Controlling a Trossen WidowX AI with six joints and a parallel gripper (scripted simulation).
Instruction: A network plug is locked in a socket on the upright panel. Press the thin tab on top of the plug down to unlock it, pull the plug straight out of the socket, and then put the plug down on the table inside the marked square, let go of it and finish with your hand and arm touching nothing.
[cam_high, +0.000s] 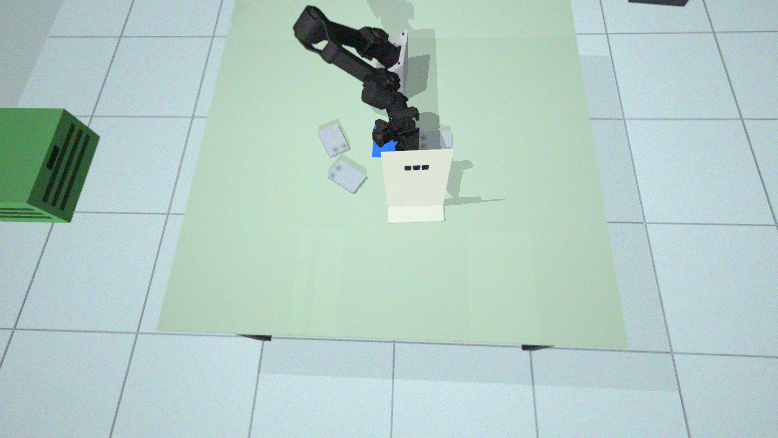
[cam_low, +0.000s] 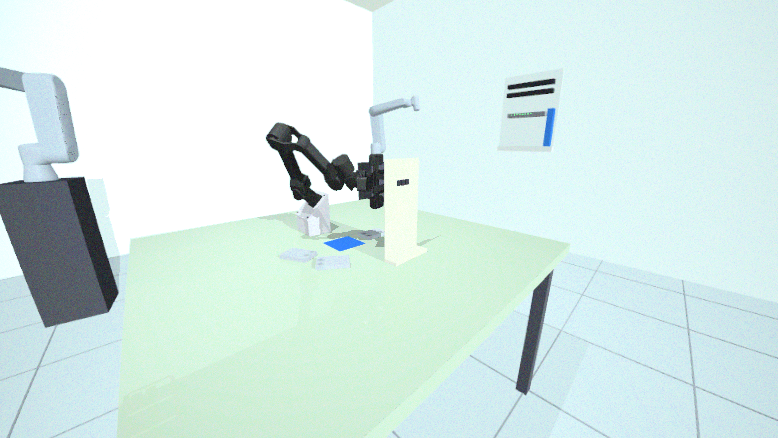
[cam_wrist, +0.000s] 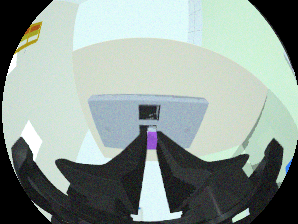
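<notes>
My gripper tip is 200 mm past the blue marked square, 110 mm to the left of it and 250 mm above it. Also, from my gripper tip: upright cream panel 20 mm ahead, 10 mm to the left, 100 mm below.
</notes>
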